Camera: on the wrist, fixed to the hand. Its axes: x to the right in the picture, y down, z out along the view.
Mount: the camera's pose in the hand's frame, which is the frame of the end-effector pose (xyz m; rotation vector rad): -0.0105 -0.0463 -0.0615 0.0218 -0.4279 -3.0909
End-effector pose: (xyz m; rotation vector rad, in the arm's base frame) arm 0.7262 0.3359 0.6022 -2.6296 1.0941 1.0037
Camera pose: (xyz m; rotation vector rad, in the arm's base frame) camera 0.7845 0.3547 0.6500 -0.8190 -2.1989 0.1526
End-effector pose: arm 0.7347 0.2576 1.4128 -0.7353 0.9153 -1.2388
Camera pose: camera 0.6582 0.2600 1.4264 1.1581 1.0046 1.5030
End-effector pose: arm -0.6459 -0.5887 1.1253 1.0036 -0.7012 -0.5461
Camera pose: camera -0.6114 -0.5670 1.0592 -0.7937 -0.9282 2.2417
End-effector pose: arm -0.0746 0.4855 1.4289 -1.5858 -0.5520 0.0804
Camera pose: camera -0.0744 0.4244 1.4768 0.7612 -2.4601 -1.7512
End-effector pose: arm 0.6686 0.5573 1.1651 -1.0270 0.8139 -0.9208
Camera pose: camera 0.5988 0.5351 1.1910 1.0835 1.4270 1.6418
